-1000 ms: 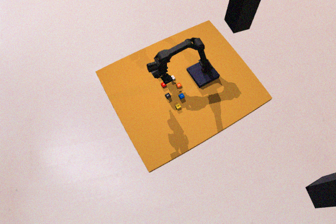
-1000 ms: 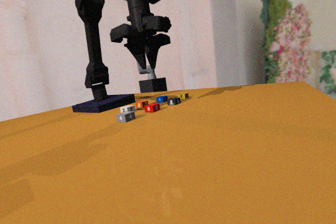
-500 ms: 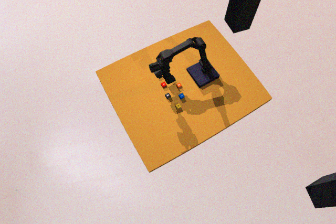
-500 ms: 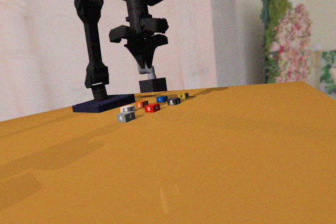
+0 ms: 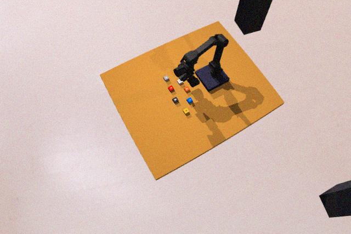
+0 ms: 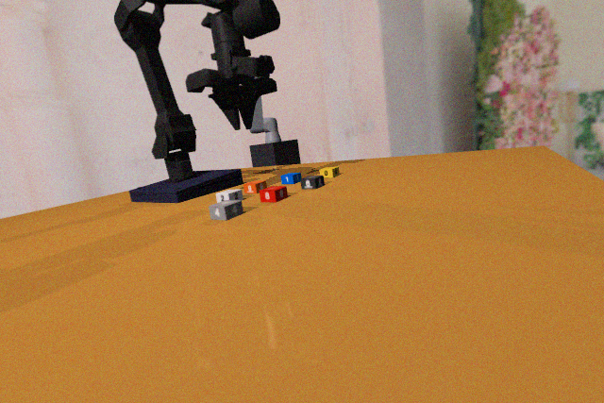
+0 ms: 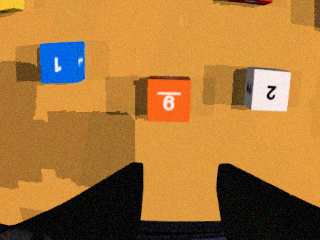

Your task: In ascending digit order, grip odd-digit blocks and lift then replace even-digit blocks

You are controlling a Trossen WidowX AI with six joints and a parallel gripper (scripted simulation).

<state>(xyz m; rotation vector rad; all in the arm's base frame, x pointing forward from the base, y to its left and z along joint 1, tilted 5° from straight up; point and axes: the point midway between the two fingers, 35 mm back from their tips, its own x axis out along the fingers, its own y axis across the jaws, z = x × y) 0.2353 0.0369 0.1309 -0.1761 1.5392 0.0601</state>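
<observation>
The orange block is 12 cm below my gripper tip. Also, from my gripper tip: red block: 12 cm below, 11 cm ahead, 4 cm to the right; then white block: 12 cm below, 7 cm to the right, 3 cm ahead; then blue block: 12 cm below, 9 cm to the left, 2 cm ahead.
</observation>
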